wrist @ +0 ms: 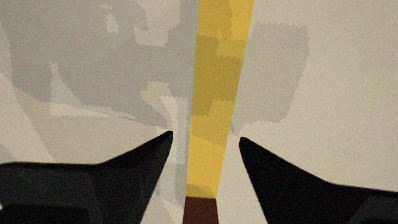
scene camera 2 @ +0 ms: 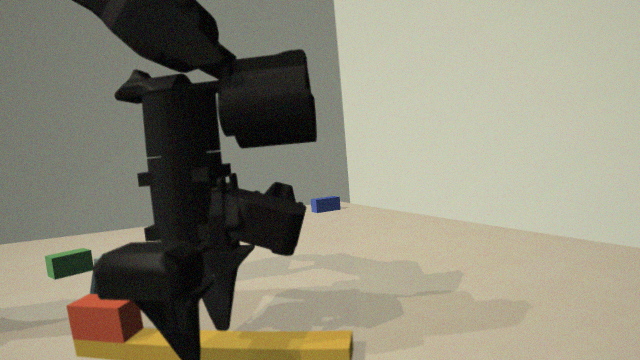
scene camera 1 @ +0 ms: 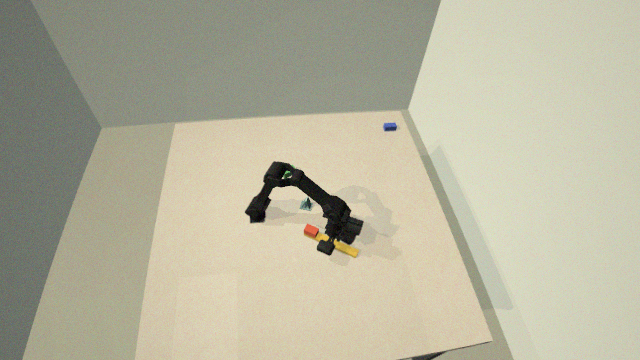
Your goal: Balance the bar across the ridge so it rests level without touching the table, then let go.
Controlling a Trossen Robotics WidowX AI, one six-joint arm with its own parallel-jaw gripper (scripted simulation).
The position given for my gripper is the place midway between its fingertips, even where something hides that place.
Note:
My gripper point(wrist: 206, 138) is open and holds nothing. Further things: a green block point(scene camera 2: 77, 261).
The wrist view does not show the green block: it is out of frame.

